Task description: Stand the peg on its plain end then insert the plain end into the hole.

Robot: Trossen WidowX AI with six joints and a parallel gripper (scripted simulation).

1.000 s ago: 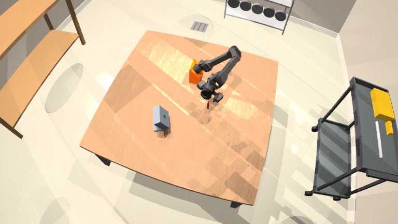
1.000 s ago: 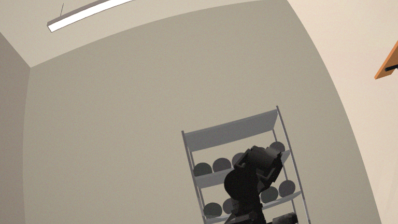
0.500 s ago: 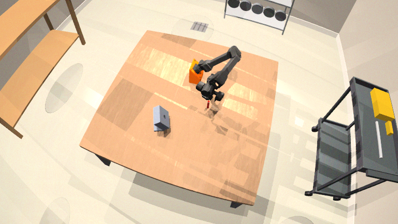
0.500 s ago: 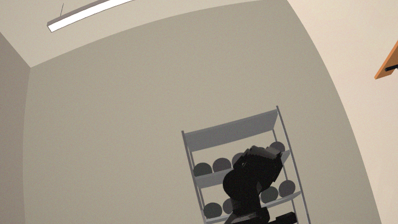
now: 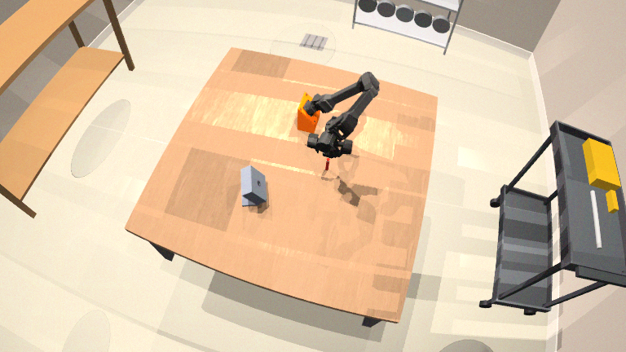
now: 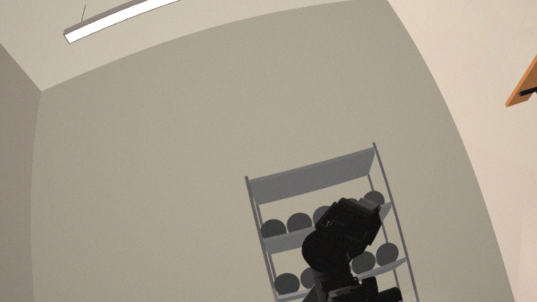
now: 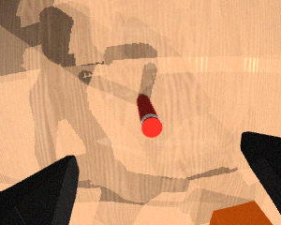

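The red peg is 6 cm below my gripper tip. Also, from my gripper tip: grey sloped panel (24 cm ahead, 25 cm to the right, 5 cm below).
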